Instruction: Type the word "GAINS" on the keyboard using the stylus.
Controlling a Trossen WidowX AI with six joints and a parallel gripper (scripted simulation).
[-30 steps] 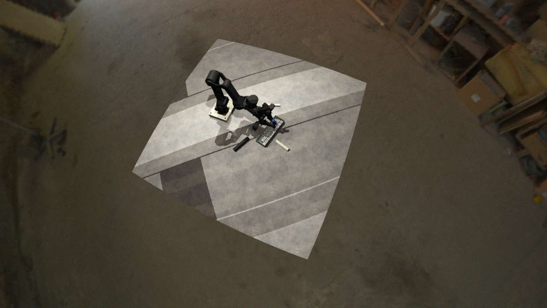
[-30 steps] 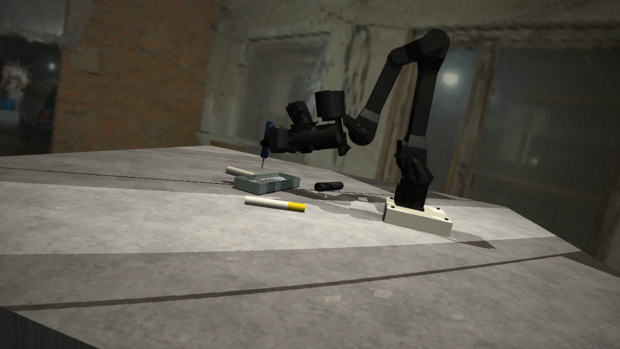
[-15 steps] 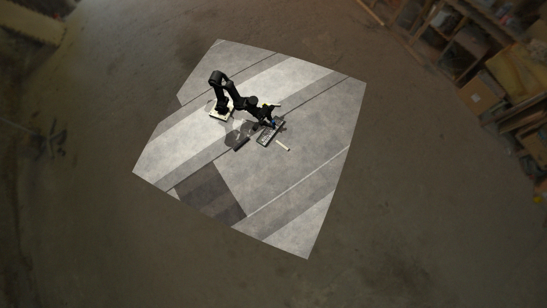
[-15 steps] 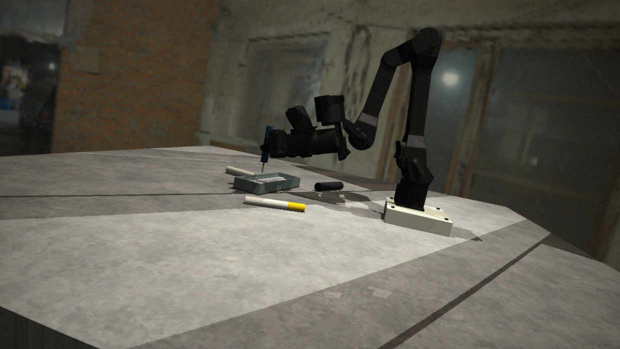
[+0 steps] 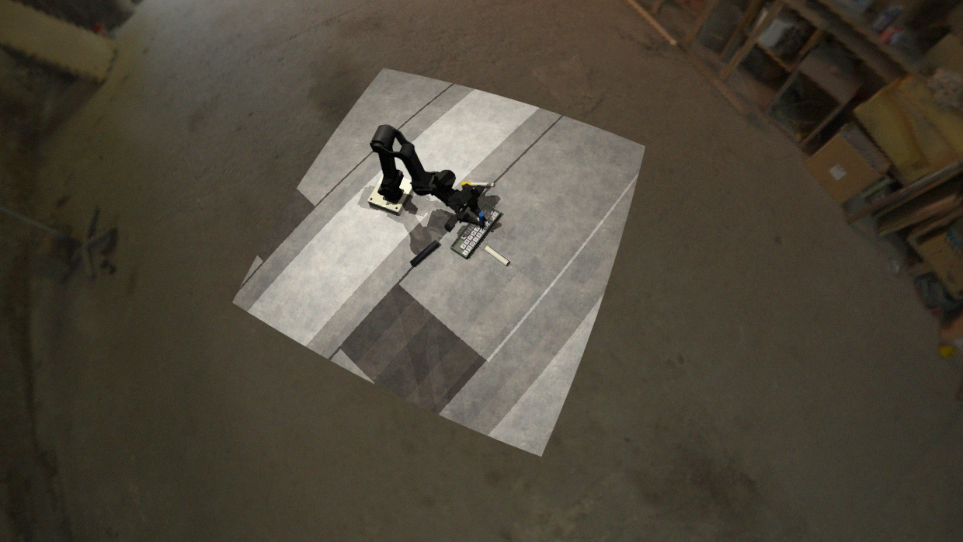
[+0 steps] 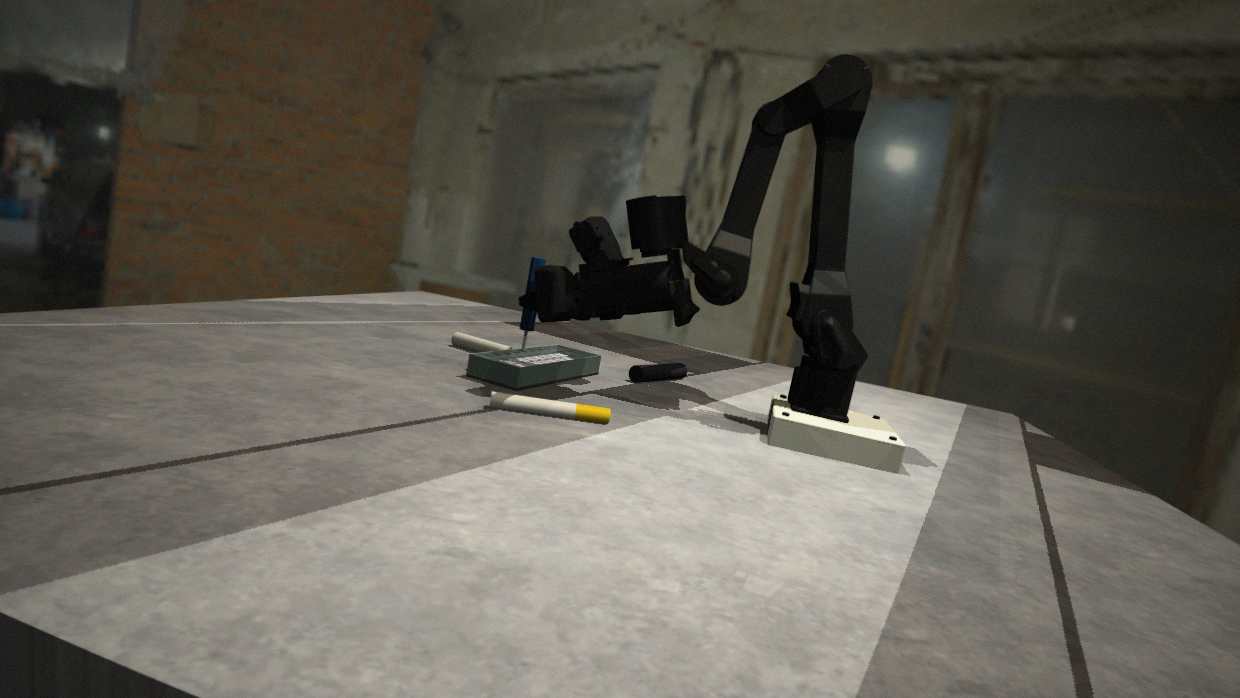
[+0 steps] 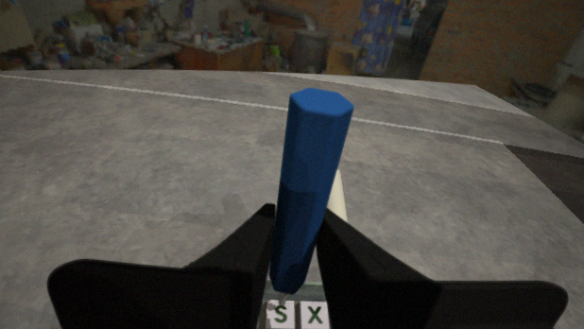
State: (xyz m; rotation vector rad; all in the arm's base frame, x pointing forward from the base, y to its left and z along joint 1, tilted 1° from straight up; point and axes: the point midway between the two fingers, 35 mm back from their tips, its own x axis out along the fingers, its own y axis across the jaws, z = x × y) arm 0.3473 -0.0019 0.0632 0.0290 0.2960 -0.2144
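The stylus tip lies 50 mm below my gripper tip and 10 mm behind it. The rest, counted from my gripper tip: black cylinder (170 mm behind, 150 mm to the right, 80 mm below); cream cylinder (80 mm below, 70 mm ahead, 60 mm to the right); blue stylus (20 mm below, 10 mm behind).
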